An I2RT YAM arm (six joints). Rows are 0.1 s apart.
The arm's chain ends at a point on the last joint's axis. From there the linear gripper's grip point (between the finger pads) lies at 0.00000 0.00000 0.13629 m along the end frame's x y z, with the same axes.
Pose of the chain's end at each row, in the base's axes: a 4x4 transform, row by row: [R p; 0 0 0 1], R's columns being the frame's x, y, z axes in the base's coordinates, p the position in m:
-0.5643, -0.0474, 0.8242, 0.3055; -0.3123, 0.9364, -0.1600, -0.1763; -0.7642, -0.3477, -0.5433, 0.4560; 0, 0, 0, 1
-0.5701, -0.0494, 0.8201, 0.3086; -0.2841, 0.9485, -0.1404, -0.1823; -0.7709, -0.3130, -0.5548, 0.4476; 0, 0, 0, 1
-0.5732, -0.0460, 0.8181, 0.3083; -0.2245, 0.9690, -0.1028, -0.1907; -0.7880, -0.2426, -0.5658, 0.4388; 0, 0, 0, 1
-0.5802, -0.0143, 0.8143, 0.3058; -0.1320, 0.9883, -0.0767, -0.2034; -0.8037, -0.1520, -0.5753, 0.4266; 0, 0, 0, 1
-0.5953, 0.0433, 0.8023, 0.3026; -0.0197, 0.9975, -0.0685, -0.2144; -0.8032, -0.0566, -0.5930, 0.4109; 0, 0, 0, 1
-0.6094, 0.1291, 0.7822, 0.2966; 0.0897, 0.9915, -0.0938, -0.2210; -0.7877, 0.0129, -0.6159, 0.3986; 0, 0, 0, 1
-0.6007, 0.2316, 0.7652, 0.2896; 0.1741, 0.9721, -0.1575, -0.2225; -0.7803, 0.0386, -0.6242, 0.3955; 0, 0, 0, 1
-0.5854, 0.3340, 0.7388, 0.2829; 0.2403, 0.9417, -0.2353, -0.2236; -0.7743, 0.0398, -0.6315, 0.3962; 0, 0, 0, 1
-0.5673, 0.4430, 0.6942, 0.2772; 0.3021, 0.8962, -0.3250, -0.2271; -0.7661, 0.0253, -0.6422, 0.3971; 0, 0, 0, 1
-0.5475, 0.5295, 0.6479, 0.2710; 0.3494, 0.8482, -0.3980, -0.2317; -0.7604, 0.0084, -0.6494, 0.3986; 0, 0, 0, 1
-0.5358, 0.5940, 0.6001, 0.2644; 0.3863, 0.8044, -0.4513, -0.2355; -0.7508, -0.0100, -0.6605, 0.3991; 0, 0, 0, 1
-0.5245, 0.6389, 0.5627, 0.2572; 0.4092, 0.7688, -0.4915, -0.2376; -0.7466, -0.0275, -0.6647, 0.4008; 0, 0, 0, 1
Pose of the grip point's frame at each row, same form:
-0.5643, -0.0474, 0.8242, 0.4178; -0.3123, 0.9364, -0.1600, -0.1981; -0.7642, -0.3477, -0.5433, 0.3820; 0, 0, 0, 1
-0.5701, -0.0494, 0.8201, 0.4204; -0.2841, 0.9485, -0.1404, -0.2014; -0.7709, -0.3130, -0.5548, 0.3720; 0, 0, 0, 1
-0.5732, -0.0460, 0.8181, 0.4198; -0.2245, 0.9690, -0.1028, -0.2047; -0.7880, -0.2426, -0.5658, 0.3617; 0, 0, 0, 1
-0.5802, -0.0143, 0.8143, 0.4168; -0.1320, 0.9883, -0.0767, -0.2139; -0.8037, -0.1520, -0.5753, 0.3482; 0, 0, 0, 1
-0.5953, 0.0433, 0.8023, 0.4119; -0.0197, 0.9975, -0.0685, -0.2237; -0.8032, -0.0566, -0.5930, 0.3301; 0, 0, 0, 1
-0.6094, 0.1291, 0.7822, 0.4032; 0.0897, 0.9915, -0.0938, -0.2338; -0.7877, 0.0129, -0.6159, 0.3147; 0, 0, 0, 1
-0.6007, 0.2316, 0.7652, 0.3939; 0.1741, 0.9721, -0.1575, -0.2440; -0.7803, 0.0386, -0.6242, 0.3104; 0, 0, 0, 1
-0.5854, 0.3340, 0.7388, 0.3836; 0.2403, 0.9417, -0.2353, -0.2557; -0.7743, 0.0398, -0.6315, 0.3101; 0, 0, 0, 1
-0.5673, 0.4430, 0.6942, 0.3718; 0.3021, 0.8962, -0.3250, -0.2714; -0.7661, 0.0253, -0.6422, 0.3096; 0, 0, 0, 1
-0.5475, 0.5295, 0.6479, 0.3593; 0.3494, 0.8482, -0.3980, -0.2859; -0.7604, 0.0084, -0.6494, 0.3101; 0, 0, 0, 1
-0.5358, 0.5940, 0.6001, 0.3462; 0.3863, 0.8044, -0.4513, -0.2970; -0.7508, -0.0100, -0.6605, 0.3091; 0, 0, 0, 1
-0.5245, 0.6389, 0.5627, 0.3339; 0.4092, 0.7688, -0.4915, -0.3046; -0.7466, -0.0275, -0.6647, 0.3102; 0, 0, 0, 1

